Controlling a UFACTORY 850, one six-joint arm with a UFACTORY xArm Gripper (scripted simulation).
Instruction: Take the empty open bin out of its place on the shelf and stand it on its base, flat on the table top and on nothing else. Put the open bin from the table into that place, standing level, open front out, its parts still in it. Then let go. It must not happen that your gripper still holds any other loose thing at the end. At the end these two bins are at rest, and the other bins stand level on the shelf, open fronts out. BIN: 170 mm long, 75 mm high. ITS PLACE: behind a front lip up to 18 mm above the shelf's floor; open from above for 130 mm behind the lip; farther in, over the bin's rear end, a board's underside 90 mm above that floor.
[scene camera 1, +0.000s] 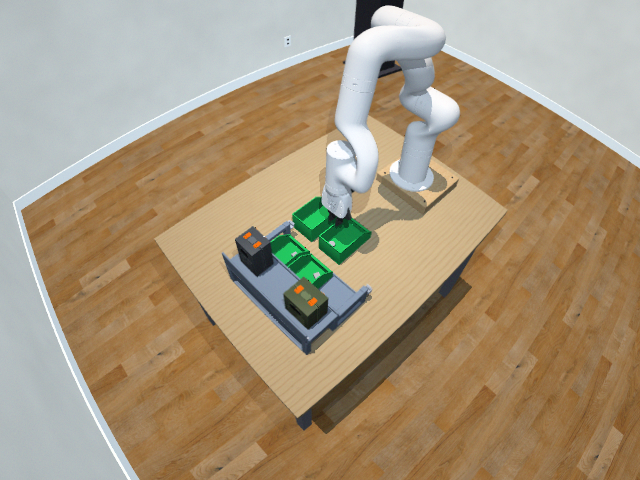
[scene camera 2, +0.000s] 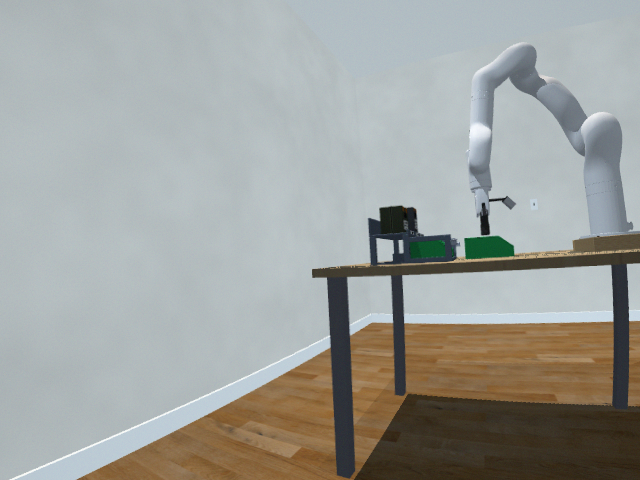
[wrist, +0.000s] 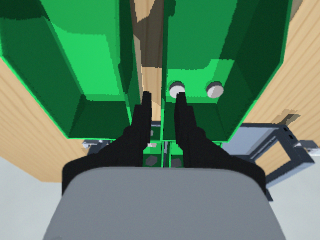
In view: the gripper (scene camera 1: 335, 221), a bin (scene camera 1: 350, 235) and a bin (scene camera 1: 314, 214).
The gripper is seen too in the wrist view (wrist: 163, 103).
